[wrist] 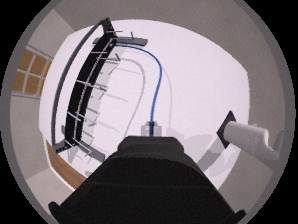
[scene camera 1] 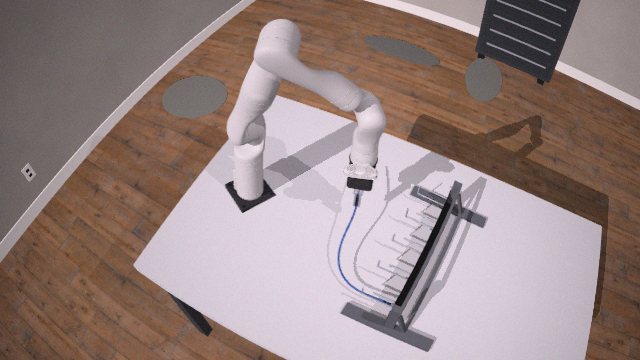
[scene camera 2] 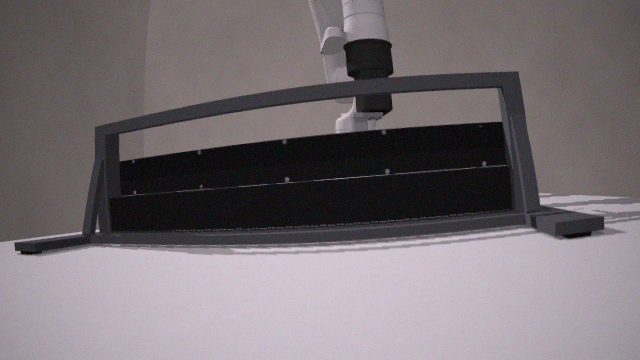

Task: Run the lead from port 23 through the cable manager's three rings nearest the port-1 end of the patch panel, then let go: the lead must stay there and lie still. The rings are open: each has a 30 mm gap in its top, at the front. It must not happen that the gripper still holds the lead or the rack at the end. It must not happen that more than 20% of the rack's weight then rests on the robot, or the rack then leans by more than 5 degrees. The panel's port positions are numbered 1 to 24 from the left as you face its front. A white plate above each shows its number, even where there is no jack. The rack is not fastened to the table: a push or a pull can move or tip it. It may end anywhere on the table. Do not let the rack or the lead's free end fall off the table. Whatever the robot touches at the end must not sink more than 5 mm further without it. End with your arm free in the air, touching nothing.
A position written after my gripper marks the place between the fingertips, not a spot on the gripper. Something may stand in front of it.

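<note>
Through the wrist view I can see my gripper (wrist: 151,126), and the same view shows me a rack (wrist: 81,92). Scene camera 2 gives me the rack too (scene camera 2: 386,152).
</note>
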